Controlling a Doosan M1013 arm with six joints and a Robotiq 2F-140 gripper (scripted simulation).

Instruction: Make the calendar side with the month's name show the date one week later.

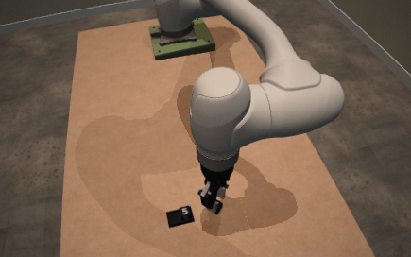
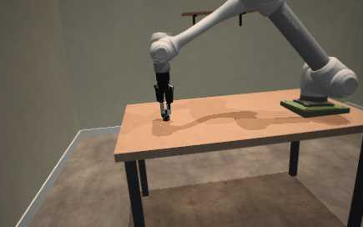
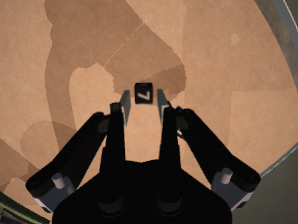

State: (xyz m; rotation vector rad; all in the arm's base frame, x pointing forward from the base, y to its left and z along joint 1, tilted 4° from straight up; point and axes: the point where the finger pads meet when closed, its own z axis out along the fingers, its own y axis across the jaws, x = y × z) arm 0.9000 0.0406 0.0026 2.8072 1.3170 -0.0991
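My hand is 6 cm above the black cube.
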